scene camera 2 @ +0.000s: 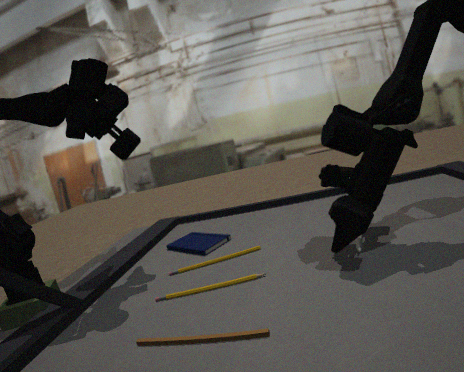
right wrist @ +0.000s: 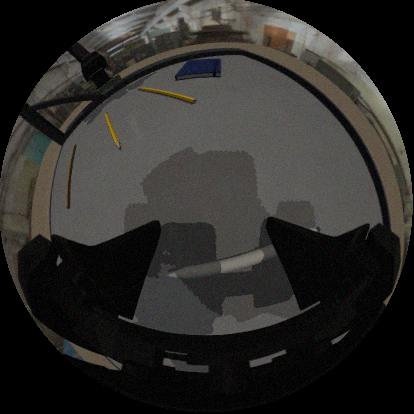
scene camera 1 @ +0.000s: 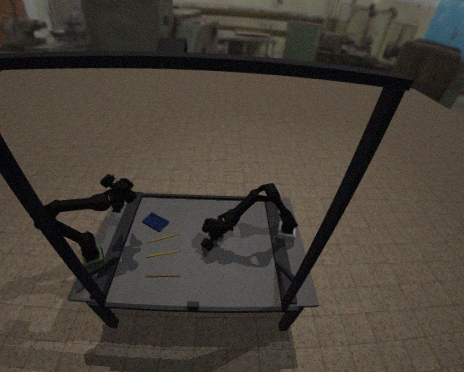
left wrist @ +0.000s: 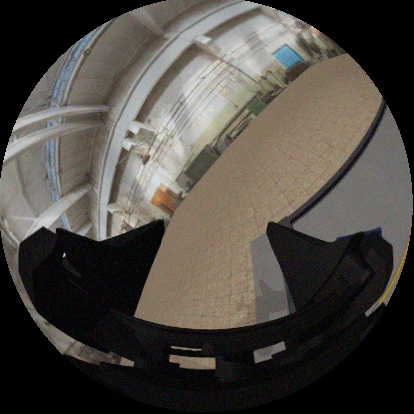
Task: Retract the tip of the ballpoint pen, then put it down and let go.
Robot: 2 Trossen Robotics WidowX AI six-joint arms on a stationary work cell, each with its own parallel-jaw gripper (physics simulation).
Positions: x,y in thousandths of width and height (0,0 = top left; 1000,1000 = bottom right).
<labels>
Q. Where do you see a blue notebook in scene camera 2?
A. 426,655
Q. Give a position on a blue notebook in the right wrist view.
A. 511,163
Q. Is my left gripper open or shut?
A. Open.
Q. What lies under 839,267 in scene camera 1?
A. A black frame post.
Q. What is my left gripper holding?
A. Nothing.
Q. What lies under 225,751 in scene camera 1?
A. A dark raised rim.
</labels>
